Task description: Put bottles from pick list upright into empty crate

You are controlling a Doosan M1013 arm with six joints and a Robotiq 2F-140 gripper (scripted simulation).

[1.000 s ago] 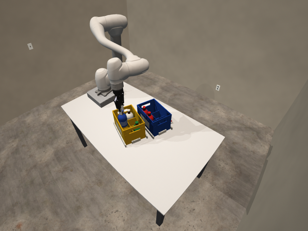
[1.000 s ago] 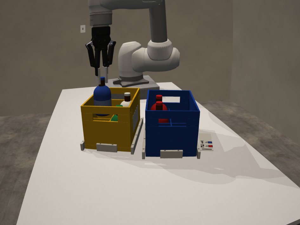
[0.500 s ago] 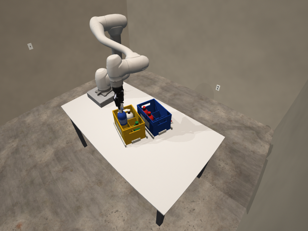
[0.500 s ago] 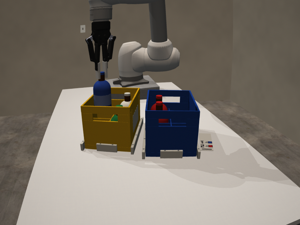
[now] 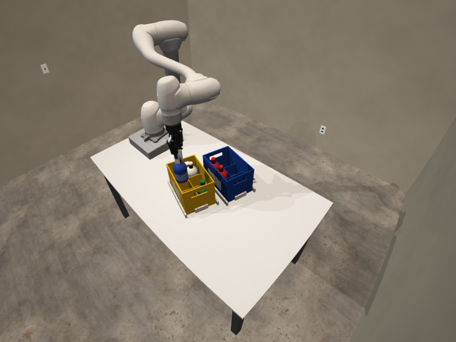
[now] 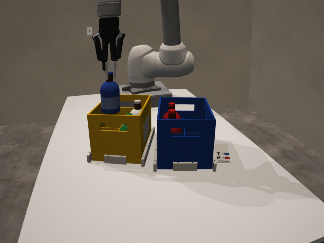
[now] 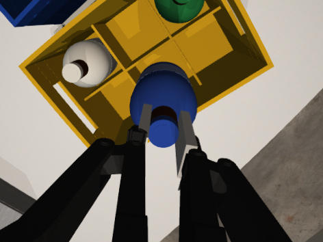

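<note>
My gripper is now 80 mm above the blue bottle. The rest, counted from my hand: white-label bottle 220 mm below, 120 mm to the left, 30 mm behind; then yellow crate 220 mm below, 40 mm to the left, 20 mm ahead; then green bottle 220 mm below, 120 mm ahead, 30 mm to the left.
</note>
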